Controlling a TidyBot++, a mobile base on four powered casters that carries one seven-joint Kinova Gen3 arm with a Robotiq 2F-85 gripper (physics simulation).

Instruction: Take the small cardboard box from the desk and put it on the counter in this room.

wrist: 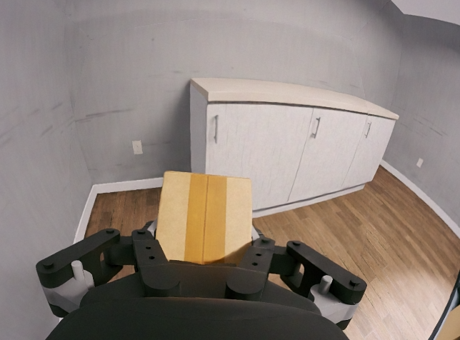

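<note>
The small cardboard box (205, 217), tan with a darker tape strip down its middle, is held between the fingers at the lower middle of the wrist view. My gripper (203, 230) is shut on it, with a finger against each side. The counter (280, 92) is a long light top on white cabinets, standing against the far wall beyond the box, from the middle to the right of the view. The box is in the air, apart from the counter, and hides part of the cabinet's lower left and the floor. The desk does not show.
White cabinet doors (257, 150) with metal handles face me below the counter top. A grey wall (30, 165) runs close along the left, with a white baseboard. Another wall (430, 100) stands at the right. Wood floor (320, 240) lies in front of the cabinets. A dark edge shows at the lower right corner.
</note>
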